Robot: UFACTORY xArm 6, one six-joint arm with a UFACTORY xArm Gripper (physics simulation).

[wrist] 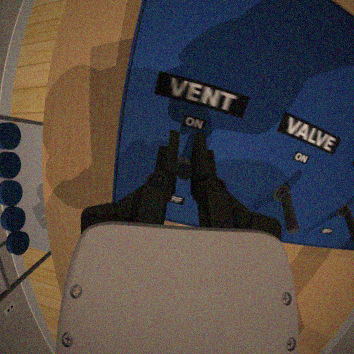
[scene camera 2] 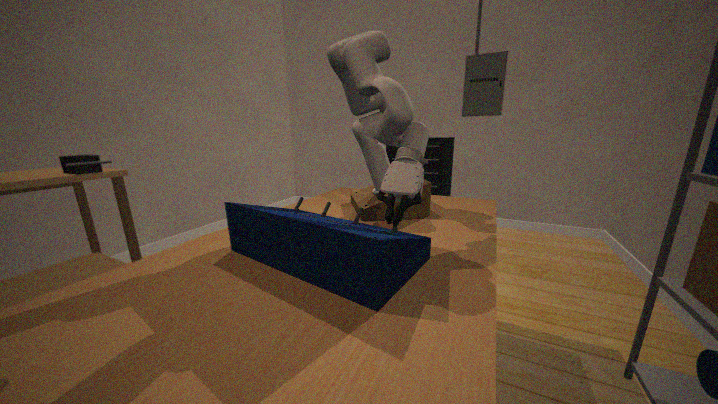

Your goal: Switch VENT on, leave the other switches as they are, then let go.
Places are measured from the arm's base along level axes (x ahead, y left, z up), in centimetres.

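Pixels of known places: gripper, fingertip midpoint: (wrist: 185, 144) (scene camera 2: 391, 222).
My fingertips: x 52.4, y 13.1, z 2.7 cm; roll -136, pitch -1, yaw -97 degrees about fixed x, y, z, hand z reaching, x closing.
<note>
For each thing: its top centre in the pictures, then the offset to it from my fingertips. "*": a spot on its surface instead.
- blue switch panel, middle of its top: (scene camera 2: 322, 204) dy -18.9, dx -0.9, dz +3.0 cm
- VENT label, middle of its top: (wrist: 202, 92) dy -1.7, dx +4.4, dz -0.7 cm
- mark, surface spot: (wrist: 194, 123) * dy -1.0, dx +1.9, dz -1.8 cm
- VENT lever, middle of its top: (wrist: 183, 175) dy +0.3, dx -2.2, dz +1.7 cm
- VALVE lever, middle of its top: (wrist: 300, 218) (scene camera 2: 358, 208) dy -10.8, dx -7.0, dz +0.9 cm
A blue switch panel (scene camera 2: 321, 256) (wrist: 240, 145) stands on the wooden table. In the wrist view, the VENT label (wrist: 202, 95) and its ON mark (wrist: 194, 123) lie just beyond my fingertips. My gripper (scene camera 2: 393, 222) (wrist: 185, 144) is low over the panel, shut on the VENT lever (wrist: 184, 169). That lever shows as a small round grey end between the fingers; they hide much of it, and its lean is hard to tell. The VALVE lever (scene camera 2: 357, 217) (wrist: 288, 215) points away from its ON mark (wrist: 301, 158), towards the OFF side.
Two more levers (scene camera 2: 325, 209) (scene camera 2: 298, 203) stand farther along the panel. A brown wooden block (scene camera 2: 424, 206) sits behind the panel, near the arm. A side table (scene camera 2: 55, 175) with a black box (scene camera 2: 80, 164) is at left. A metal rack (scene camera 2: 667, 226) stands at right.
</note>
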